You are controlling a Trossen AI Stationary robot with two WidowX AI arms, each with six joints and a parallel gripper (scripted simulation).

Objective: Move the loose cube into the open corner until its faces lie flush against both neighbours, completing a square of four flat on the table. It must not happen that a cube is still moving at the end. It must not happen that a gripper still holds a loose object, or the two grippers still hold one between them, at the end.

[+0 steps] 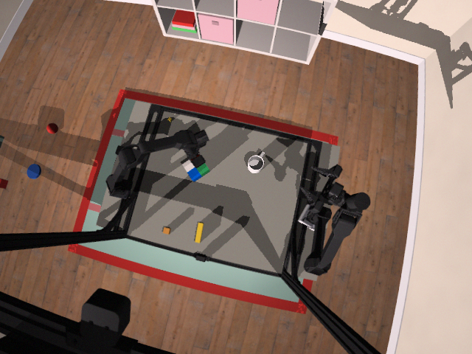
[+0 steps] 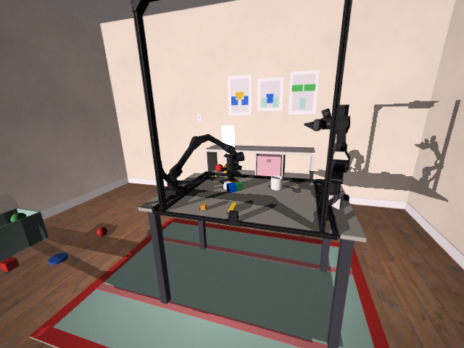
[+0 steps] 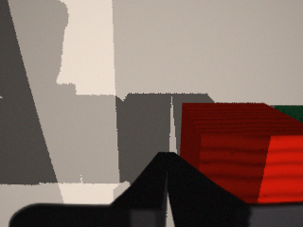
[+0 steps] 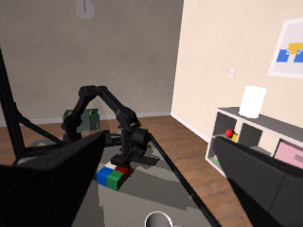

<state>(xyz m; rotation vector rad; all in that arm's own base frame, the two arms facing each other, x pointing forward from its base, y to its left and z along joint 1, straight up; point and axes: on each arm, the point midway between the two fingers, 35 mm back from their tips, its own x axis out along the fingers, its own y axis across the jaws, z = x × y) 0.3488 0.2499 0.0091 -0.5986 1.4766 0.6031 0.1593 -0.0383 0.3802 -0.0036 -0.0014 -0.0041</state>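
Right now my left hand is 3 cm past the red cube, 3 cm above it and 2 cm to the left of it. Round my left hand: green cube: 7 cm behind, 6 cm to the right, 3 cm below; blue cube: 11 cm behind, 3 cm to the right, 3 cm below; white cube: 7 cm behind, 3 cm below, 1 cm to the left.
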